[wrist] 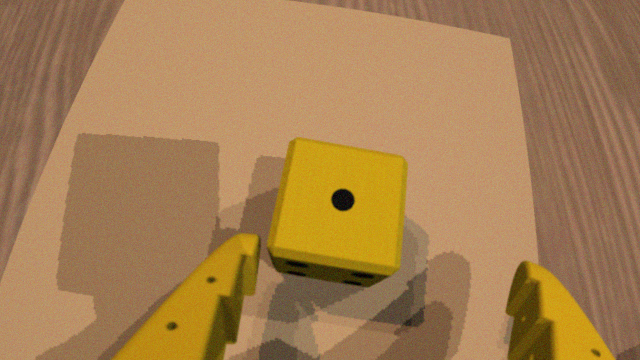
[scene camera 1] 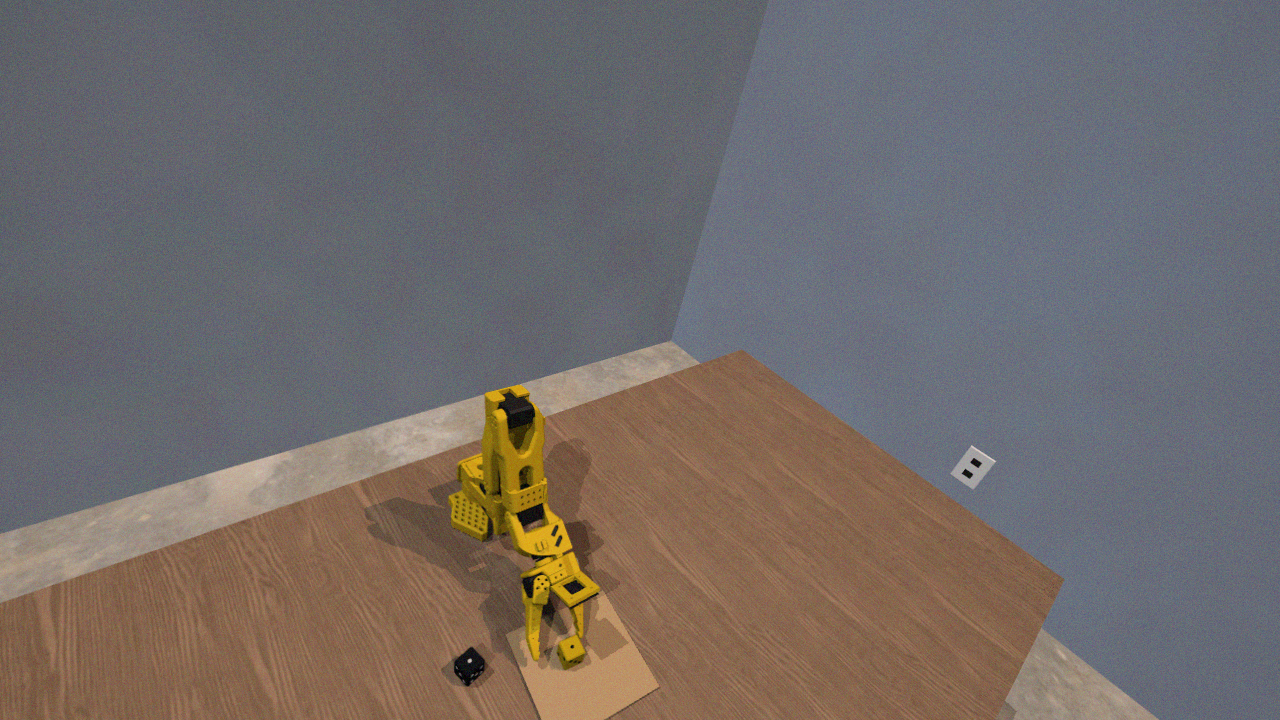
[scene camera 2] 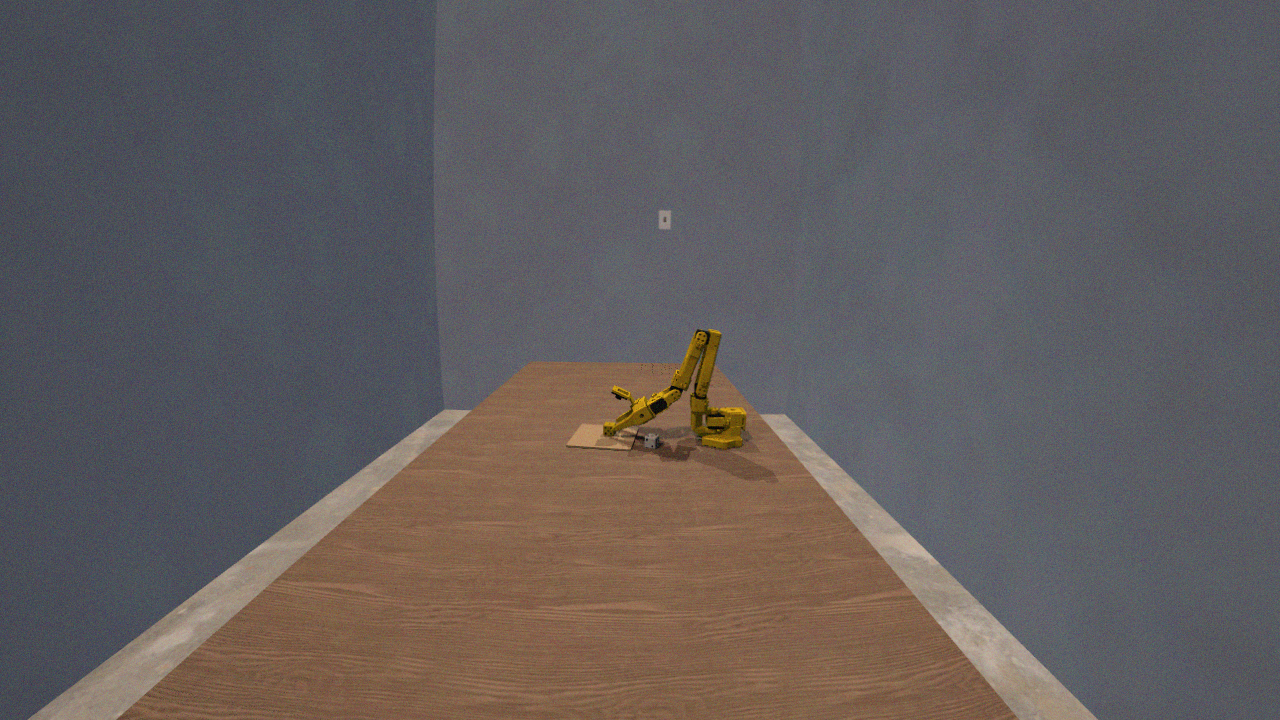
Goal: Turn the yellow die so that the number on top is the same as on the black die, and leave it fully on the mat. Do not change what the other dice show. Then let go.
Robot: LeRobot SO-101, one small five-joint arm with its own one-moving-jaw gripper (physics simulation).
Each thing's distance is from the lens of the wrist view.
tan mat (wrist: 176,141): 11 cm
yellow die (wrist: 339,215): 7 cm
The marked spots on the yellow die and the tan mat are 6 cm apart.
